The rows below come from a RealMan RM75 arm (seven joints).
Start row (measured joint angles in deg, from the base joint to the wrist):
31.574 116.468 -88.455 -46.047 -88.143 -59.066 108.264
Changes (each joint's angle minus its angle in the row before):
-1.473 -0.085 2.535 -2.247 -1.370 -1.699 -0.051
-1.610 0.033 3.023 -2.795 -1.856 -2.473 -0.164
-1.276 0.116 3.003 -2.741 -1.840 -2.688 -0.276
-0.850 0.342 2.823 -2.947 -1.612 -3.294 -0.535
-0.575 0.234 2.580 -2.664 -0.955 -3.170 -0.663
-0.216 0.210 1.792 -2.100 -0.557 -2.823 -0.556
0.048 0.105 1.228 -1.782 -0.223 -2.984 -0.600
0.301 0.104 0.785 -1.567 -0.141 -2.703 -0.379
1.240 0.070 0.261 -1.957 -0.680 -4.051 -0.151
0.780 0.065 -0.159 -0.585 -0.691 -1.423 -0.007
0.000 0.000 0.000 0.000 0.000 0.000 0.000
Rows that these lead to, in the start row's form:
30.101 116.383 -85.920 -48.294 -89.513 -60.765 108.213
28.491 116.416 -82.897 -51.089 -91.369 -63.238 108.049
27.215 116.532 -79.894 -53.830 -93.209 -65.926 107.773
26.365 116.874 -77.071 -56.777 -94.821 -69.220 107.238
25.790 117.108 -74.491 -59.441 -95.776 -72.390 106.575
25.574 117.318 -72.699 -61.541 -96.333 -75.213 106.019
25.622 117.423 -71.471 -63.323 -96.556 -78.197 105.419
25.923 117.527 -70.686 -64.890 -96.697 -80.900 105.040
27.163 117.597 -70.425 -66.847 -97.377 -84.951 104.889
27.943 117.662 -70.584 -67.432 -98.068 -86.374 104.882
27.943 117.662 -70.584 -67.432 -98.068 -86.374 104.882

